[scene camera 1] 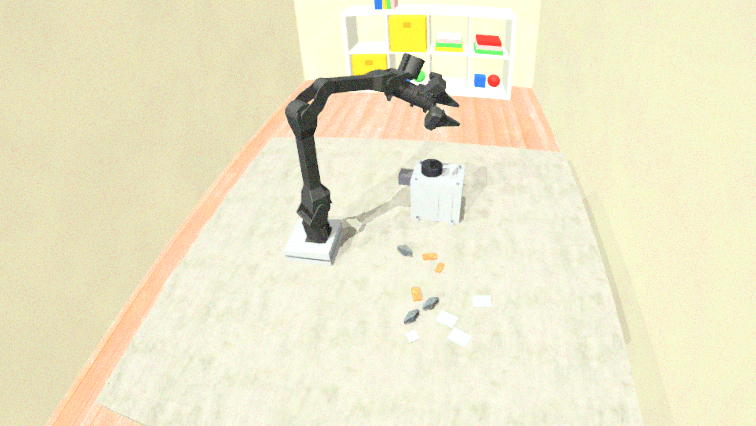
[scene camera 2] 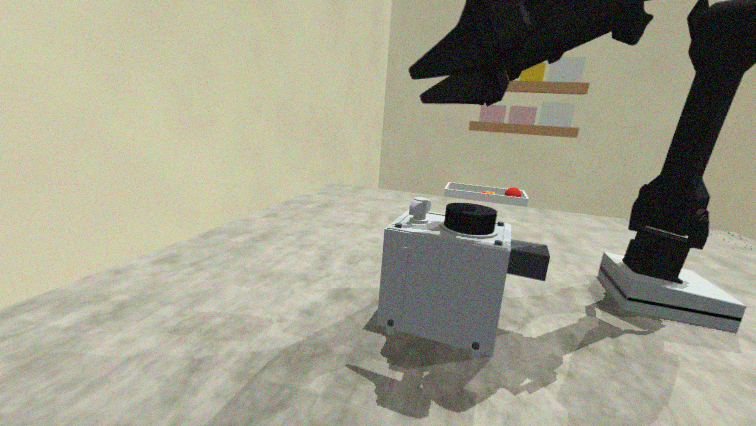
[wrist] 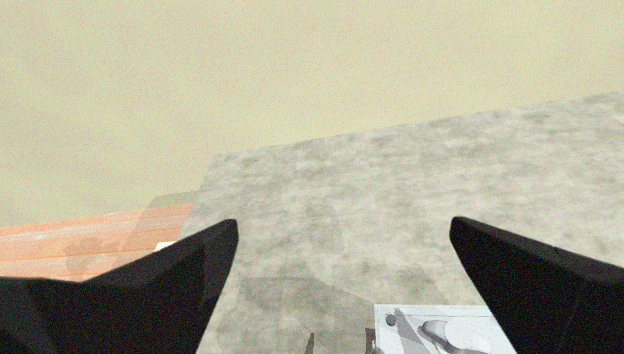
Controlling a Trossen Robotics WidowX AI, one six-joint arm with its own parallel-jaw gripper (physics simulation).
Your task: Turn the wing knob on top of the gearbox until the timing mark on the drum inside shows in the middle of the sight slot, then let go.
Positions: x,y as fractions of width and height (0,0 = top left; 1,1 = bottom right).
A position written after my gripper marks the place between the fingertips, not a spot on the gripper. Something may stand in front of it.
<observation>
my gripper: scene camera 1 0.61,0.27; scene camera 2 0.55,0.21; wrist 0.55,0.65
</observation>
